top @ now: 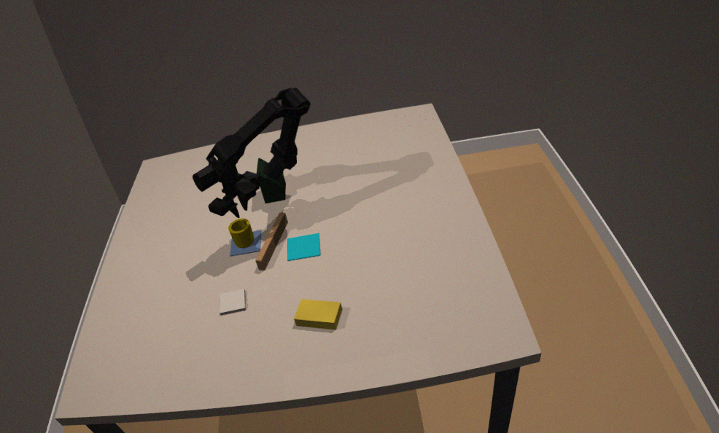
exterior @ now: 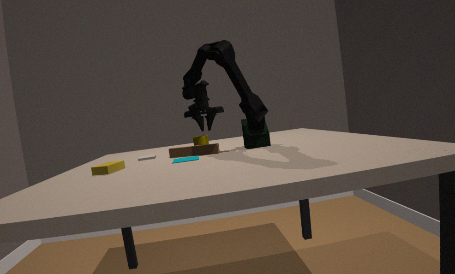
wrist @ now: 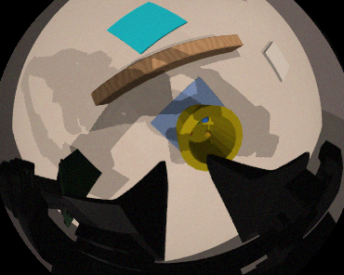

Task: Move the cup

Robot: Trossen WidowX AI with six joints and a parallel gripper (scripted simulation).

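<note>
My gripper tip is now 6 cm above the yellow cup, 3 cm short of it and 1 cm to the left of it. Round my gripper tip: cyan pad (18 cm to the left, 10 cm below, 9 cm ahead); wooden bar (8 cm to the left, 8 cm below, 6 cm ahead); marble (8 cm below, 3 cm to the right, 3 cm ahead).
</note>
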